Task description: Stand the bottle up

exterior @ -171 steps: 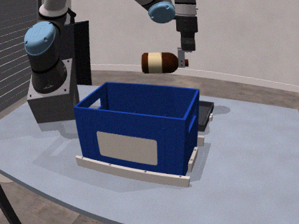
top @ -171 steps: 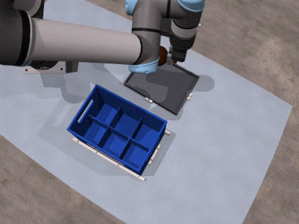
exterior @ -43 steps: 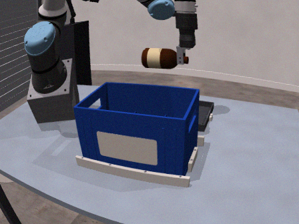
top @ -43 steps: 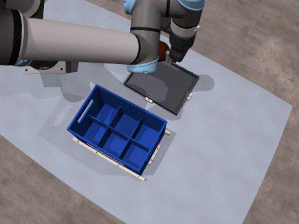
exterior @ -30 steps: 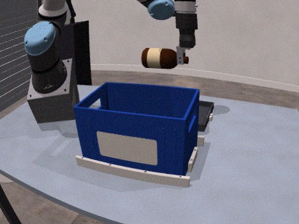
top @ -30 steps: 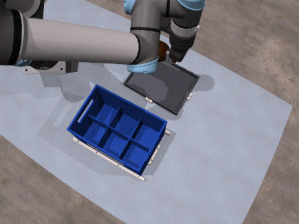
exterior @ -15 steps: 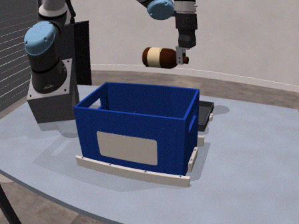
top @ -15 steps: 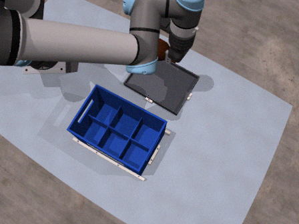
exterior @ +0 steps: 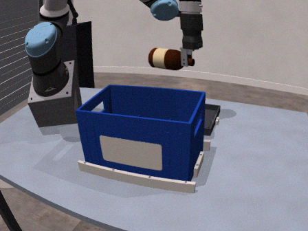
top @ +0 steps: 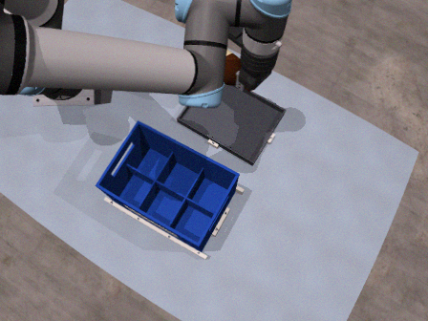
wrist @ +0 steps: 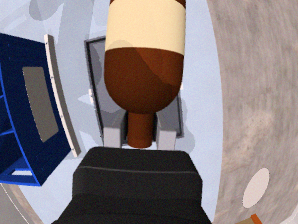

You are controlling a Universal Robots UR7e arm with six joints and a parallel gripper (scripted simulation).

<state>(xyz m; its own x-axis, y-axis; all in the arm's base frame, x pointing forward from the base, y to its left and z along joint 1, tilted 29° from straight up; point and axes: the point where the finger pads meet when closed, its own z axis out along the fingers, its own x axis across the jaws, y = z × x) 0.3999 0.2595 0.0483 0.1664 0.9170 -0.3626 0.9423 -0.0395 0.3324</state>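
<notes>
The bottle is 5 cm behind my hand, 1 cm to the left of it and 1 cm below it. From my hand the other things lie so: dark tray 19 cm below, 2 cm behind, 1 cm to the right; blue crate 30 cm to the right, 12 cm below, 2 cm behind.
</notes>
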